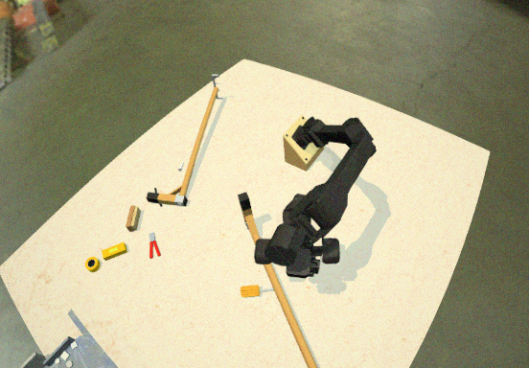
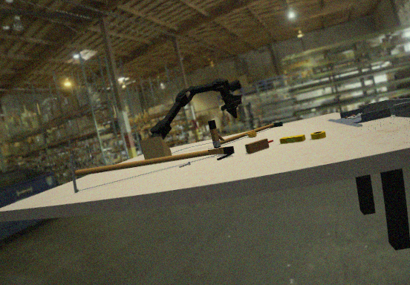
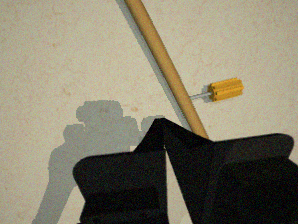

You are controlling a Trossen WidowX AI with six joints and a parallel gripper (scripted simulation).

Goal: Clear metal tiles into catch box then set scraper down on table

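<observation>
The screwdriver is 11 cm below my gripper tip, 10 cm to the right of it and 6 cm ahead of it. Round my gripper tip: yellow tape roll 61 cm to the right, 28 cm ahead, 12 cm below; yellow level 57 cm to the right, 19 cm ahead, 11 cm below; wooden block 59 cm to the right, 11 cm below, 6 cm ahead.
</observation>
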